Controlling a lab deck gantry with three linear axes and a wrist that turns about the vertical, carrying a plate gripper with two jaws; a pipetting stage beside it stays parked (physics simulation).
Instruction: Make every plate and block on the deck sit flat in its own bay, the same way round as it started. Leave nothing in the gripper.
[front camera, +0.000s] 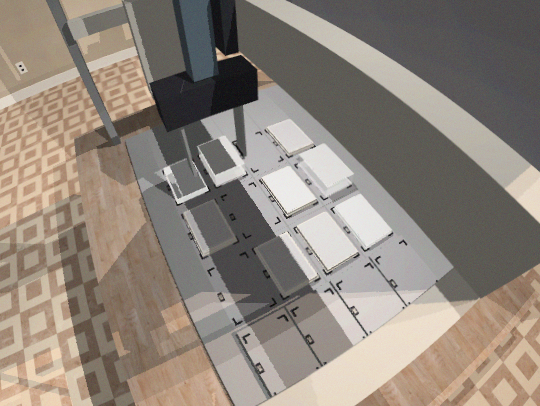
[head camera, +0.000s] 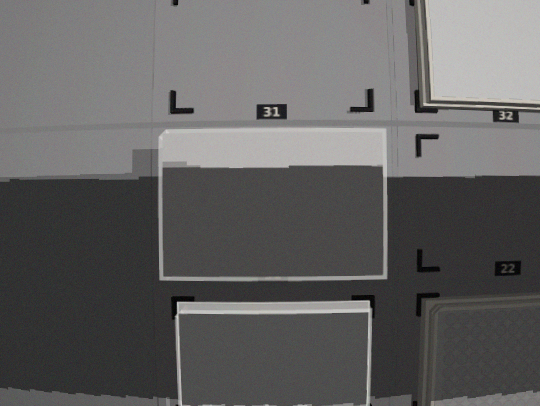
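Pixels of known places: gripper, between the fingertips: (front camera: 217, 160); robot's base, origin of its link: (front camera: 163, 171).
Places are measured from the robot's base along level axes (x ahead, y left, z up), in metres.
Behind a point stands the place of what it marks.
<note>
My gripper (front camera: 219, 165) {x 0.194, y 0.105, z 0.160 m} is open, its two jaws straddling the tall pale block (front camera: 220, 154) {x 0.065, y 0.151, z 0.042 m} (head camera: 273, 215) {x 0.064, y 0.144, z 0.042 m} at bay 21, with space beside it; the jaws do not show in the head view. The block looks level and hides its bay marks. A low pale plate (front camera: 185, 188) {x 0.102, y 0.034, z 0.014 m} (head camera: 275, 355) {x 0.065, y 0.055, z 0.014 m} lies in bay 11. Another plate (front camera: 212, 227) {x 0.240, y 0.049, z 0.015 m} (head camera: 492, 355) {x 0.209, y 0.049, z 0.014 m} lies in bay 12, and one (front camera: 285, 265) {x 0.400, y 0.144, z 0.014 m} in bay 23. A plate (front camera: 289, 190) {x 0.236, y 0.255, z 0.014 m} (head camera: 485, 50) {x 0.206, y 0.251, z 0.014 m} lies in bay 32, beside the plate (front camera: 327, 240) {x 0.396, y 0.255, z 0.014 m} in bay 33.
In the far row stand a plate (front camera: 290, 136) {x 0.072, y 0.362, z 0.015 m}, a taller translucent-sided block (front camera: 325, 164) {x 0.229, y 0.365, z 0.043 m} and another plate (front camera: 362, 220) {x 0.396, y 0.358, z 0.014 m}. Bays 31 and 22 show bare marks. The dark gripper body (front camera: 207, 95) {x 0.224, y 0.099, z 0.335 m} hangs above the deck. A long grey beam (front camera: 390, 135) crosses the right side.
</note>
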